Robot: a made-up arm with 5 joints.
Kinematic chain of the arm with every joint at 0, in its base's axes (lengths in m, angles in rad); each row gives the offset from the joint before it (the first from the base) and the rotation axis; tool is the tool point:
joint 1: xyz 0 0 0.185 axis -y
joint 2: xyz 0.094 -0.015 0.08 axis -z
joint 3: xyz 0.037 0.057 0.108 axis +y
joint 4: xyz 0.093 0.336 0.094 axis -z
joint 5: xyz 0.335 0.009 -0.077 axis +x
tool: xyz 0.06 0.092 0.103
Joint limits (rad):
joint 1: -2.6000..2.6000
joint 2: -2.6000..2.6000
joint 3: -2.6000..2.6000
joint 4: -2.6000..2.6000
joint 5: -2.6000..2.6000
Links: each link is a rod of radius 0.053 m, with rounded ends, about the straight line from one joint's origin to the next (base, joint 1, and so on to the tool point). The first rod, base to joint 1, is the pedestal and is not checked.
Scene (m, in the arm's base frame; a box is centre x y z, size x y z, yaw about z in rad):
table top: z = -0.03
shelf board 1: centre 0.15 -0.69 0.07 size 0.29 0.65 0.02 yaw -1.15
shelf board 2: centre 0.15 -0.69 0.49 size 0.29 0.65 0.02 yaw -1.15
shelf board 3: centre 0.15 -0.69 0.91 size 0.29 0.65 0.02 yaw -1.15
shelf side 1: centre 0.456 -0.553 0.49 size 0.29 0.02 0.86 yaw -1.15
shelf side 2: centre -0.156 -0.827 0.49 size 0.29 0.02 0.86 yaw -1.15
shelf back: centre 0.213 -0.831 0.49 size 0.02 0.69 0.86 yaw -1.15
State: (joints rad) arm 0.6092 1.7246 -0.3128 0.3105 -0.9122
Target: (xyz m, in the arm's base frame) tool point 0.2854 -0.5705 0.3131
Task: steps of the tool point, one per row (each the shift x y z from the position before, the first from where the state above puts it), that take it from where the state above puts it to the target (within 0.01 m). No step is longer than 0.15 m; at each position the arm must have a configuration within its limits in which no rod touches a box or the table.
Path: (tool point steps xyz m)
1: -0.0365 0.0687 0.0142
2: -0.0346 0.0776 0.0013
3: -0.0309 0.0818 -0.0155
4: 0.0474 -0.0486 -0.0962
5: 0.0445 -0.0172 -0.1048
6: 0.0376 0.0144 -0.1050
7: 0.0275 0.0434 -0.0963
8: 0.0491 -0.1015 -0.0032
9: 0.0381 -0.0934 0.0032

